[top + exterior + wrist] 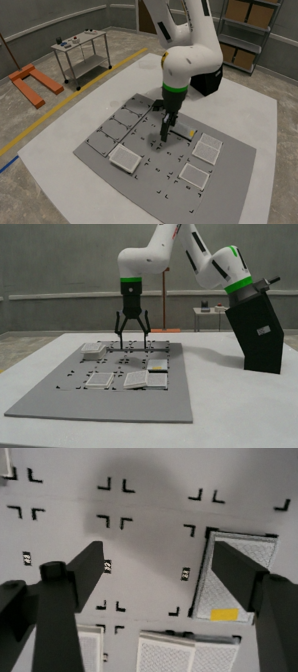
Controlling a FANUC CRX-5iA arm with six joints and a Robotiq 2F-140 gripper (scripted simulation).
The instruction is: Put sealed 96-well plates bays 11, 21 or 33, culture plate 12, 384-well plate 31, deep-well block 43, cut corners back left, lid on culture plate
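Right now my hand is 200 mm short of the tall white block, 130 mm to the left of it and 80 mm above it. Also, from my hand: plate 220 mm to the left, 90 mm below, 90 mm behind; then lid 110 mm behind, 80 mm below, 60 mm to the left; then bay label 210 mm to the left, 100 mm below, 80 mm ahead.
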